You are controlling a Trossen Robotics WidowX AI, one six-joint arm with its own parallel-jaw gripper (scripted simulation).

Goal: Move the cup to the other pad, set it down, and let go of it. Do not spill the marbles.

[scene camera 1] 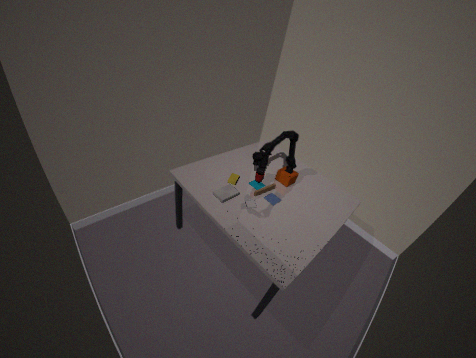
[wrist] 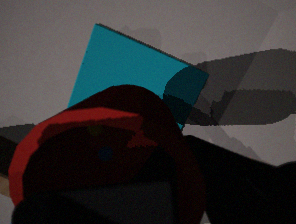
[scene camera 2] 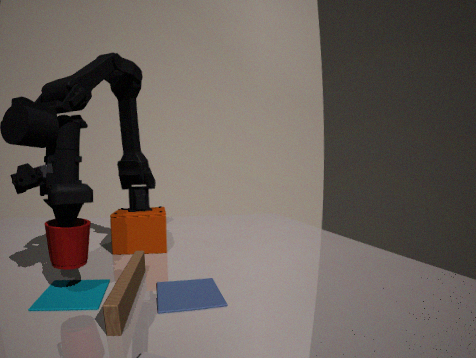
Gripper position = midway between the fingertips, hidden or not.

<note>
In view: my gripper [scene camera 2: 65,239], a red cup [scene camera 2: 68,247] and a teal pad [scene camera 2: 62,295].
My gripper shows as well in the wrist view [wrist: 177,144]. The teal pad is seen too in the wrist view [wrist: 110,59].
</note>
